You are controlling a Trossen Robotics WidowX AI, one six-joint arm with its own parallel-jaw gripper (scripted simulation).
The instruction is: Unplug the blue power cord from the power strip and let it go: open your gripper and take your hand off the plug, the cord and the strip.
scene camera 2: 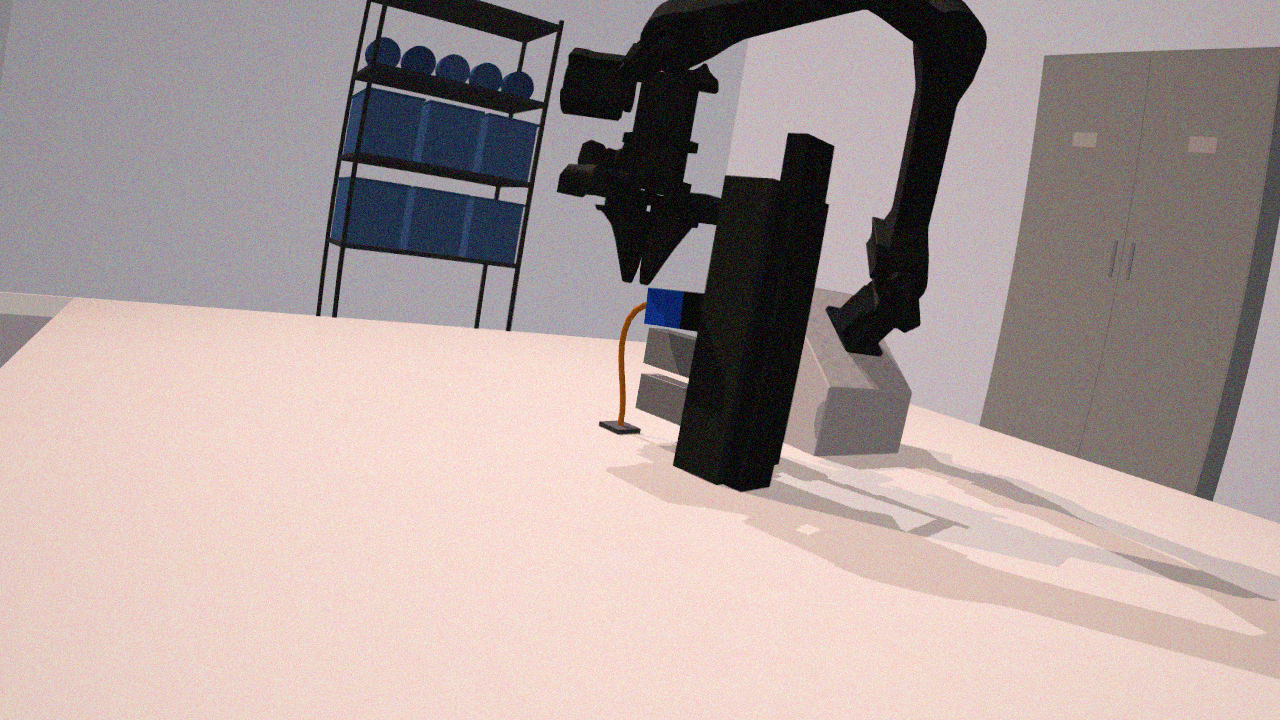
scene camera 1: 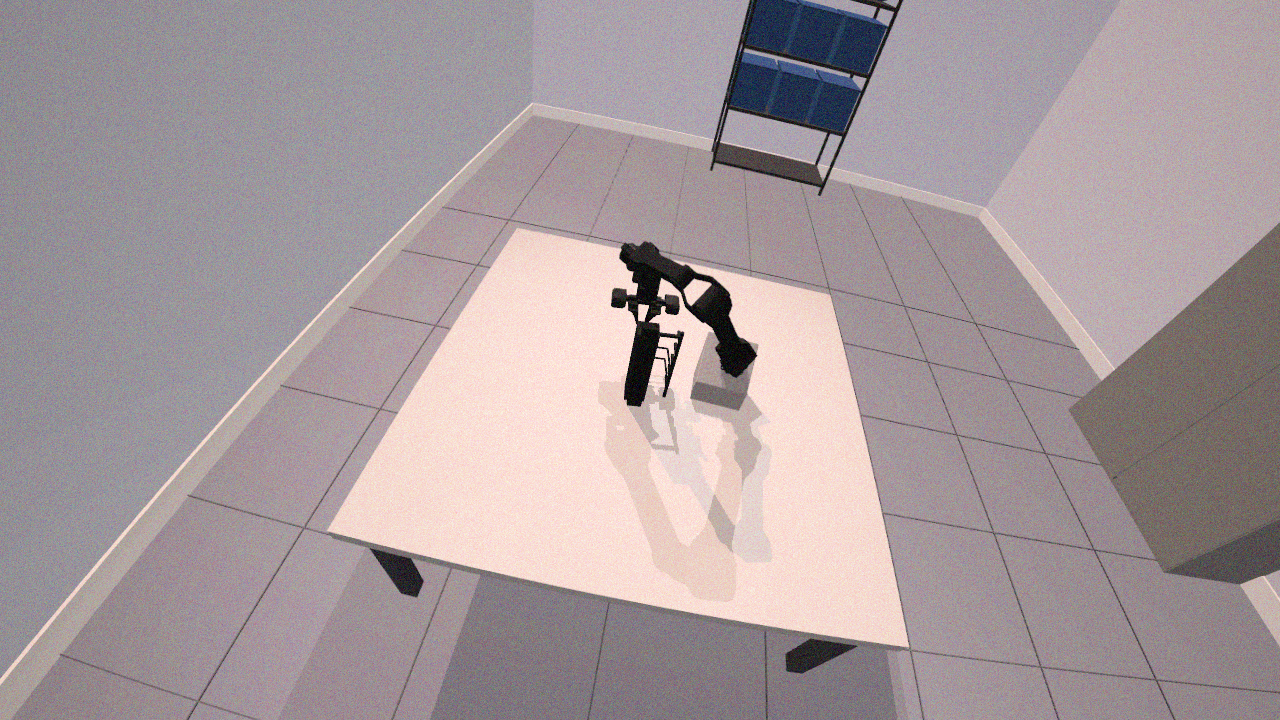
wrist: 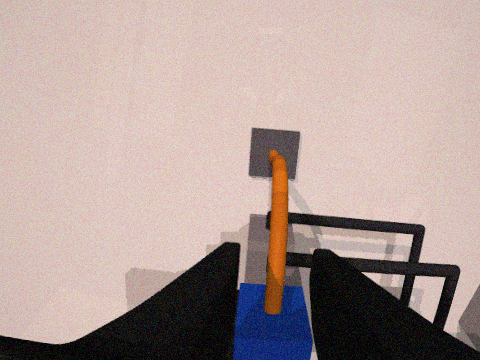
Scene:
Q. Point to a dark pad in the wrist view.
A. At 263, 141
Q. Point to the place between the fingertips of my gripper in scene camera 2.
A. At 635, 283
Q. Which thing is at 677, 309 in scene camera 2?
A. A blue plug.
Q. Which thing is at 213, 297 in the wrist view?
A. My gripper.

